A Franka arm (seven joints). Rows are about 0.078 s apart.
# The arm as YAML. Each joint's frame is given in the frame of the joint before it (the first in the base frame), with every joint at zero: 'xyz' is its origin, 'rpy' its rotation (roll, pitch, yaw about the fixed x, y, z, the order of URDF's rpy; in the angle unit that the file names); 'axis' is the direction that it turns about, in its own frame. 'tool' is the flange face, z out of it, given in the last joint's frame.
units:
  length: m
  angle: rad
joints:
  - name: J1
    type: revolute
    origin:
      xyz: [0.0, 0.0, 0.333]
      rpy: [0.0, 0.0, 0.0]
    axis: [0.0, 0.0, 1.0]
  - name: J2
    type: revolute
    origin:
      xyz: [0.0, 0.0, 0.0]
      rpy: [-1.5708, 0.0, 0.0]
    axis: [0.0, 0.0, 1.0]
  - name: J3
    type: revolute
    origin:
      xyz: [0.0, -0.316, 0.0]
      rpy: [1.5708, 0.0, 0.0]
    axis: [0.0, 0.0, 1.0]
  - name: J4
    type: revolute
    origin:
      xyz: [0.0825, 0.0, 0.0]
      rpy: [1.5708, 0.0, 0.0]
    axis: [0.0, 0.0, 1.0]
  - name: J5
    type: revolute
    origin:
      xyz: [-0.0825, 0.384, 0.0]
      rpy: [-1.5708, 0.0, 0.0]
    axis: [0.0, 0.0, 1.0]
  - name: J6
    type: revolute
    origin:
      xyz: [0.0, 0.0, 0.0]
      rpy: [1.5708, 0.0, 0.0]
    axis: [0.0, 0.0, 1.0]
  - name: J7
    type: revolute
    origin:
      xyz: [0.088, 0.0, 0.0]
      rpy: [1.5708, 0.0, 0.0]
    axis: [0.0, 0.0, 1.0]
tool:
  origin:
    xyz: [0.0, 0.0, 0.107]
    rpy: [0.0, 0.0, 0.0]
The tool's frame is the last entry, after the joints.
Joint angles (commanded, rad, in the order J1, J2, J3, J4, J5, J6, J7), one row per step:
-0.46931, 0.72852, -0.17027, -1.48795, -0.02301, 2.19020, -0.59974
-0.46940, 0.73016, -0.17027, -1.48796, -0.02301, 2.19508, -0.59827
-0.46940, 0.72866, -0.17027, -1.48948, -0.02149, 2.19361, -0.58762
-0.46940, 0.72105, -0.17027, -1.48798, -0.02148, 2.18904, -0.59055
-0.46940, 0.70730, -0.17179, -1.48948, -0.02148, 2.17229, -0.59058
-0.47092, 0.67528, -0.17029, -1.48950, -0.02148, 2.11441, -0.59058
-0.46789, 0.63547, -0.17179, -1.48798, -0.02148, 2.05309, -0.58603
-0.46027, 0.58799, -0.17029, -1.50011, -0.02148, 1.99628, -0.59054
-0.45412, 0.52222, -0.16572, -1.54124, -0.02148, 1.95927, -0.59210
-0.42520, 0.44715, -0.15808, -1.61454, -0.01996, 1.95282, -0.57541
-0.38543, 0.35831, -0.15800, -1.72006, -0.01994, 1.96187, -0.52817
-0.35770, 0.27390, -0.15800, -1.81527, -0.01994, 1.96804, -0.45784
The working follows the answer.
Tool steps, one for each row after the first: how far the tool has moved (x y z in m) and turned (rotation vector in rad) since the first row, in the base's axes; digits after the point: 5 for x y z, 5 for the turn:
0.00030, -0.00023, -0.00075, -0.00205, -0.00271, -0.00091
-0.00007, 0.00000, -0.00049, -0.00107, -0.00340, -0.01273
0.00044, -0.00023, 0.00516, -0.00256, -0.00736, -0.01026
-0.00109, -0.00045, 0.01289, 0.00034, -0.00409, -0.01371
-0.00495, 0.00146, 0.03047, 0.01851, 0.01478, -0.02141
-0.00827, 0.00484, 0.05411, 0.03229, 0.02862, -0.03141
-0.01205, 0.01381, 0.07697, 0.05050, 0.04311, -0.02584
-0.02048, 0.02553, 0.10013, 0.06731, 0.04779, -0.02159
-0.02422, 0.05349, 0.11610, 0.08088, 0.04416, -0.00880
-0.03430, 0.08625, 0.12635, 0.09033, 0.04349, -0.02135
-0.04862, 0.11150, 0.13623, 0.09573, 0.03981, -0.06737

Tool pose at each row, in the base's axes (x y z in m, rotation vector in rad; rounded; the steps above come from the unrounded poses):
0.58455, -0.41032, 0.24524, 3.04078, 0.02326, -0.13781
0.58486, -0.41055, 0.24449, 3.03895, 0.02152, -0.13369
0.58448, -0.41032, 0.24475, 3.04055, 0.00357, -0.13358
0.58499, -0.41055, 0.25040, 3.03917, 0.00694, -0.12732
0.58346, -0.41077, 0.25812, 3.04203, 0.00214, -0.13264
0.57960, -0.40886, 0.27571, 3.05924, -0.00696, -0.16260
0.57628, -0.40548, 0.29935, 3.07227, -0.02035, -0.18515
0.57250, -0.39651, 0.32221, 3.08896, -0.00951, -0.20788
0.56407, -0.38479, 0.34537, 3.10512, -0.00143, -0.21567
0.56033, -0.35683, 0.36134, 3.11844, 0.01919, -0.20972
0.55025, -0.32407, 0.37159, 3.12850, 0.00024, -0.21015
0.53593, -0.29882, 0.38147, -3.13244, 0.07171, 0.20806

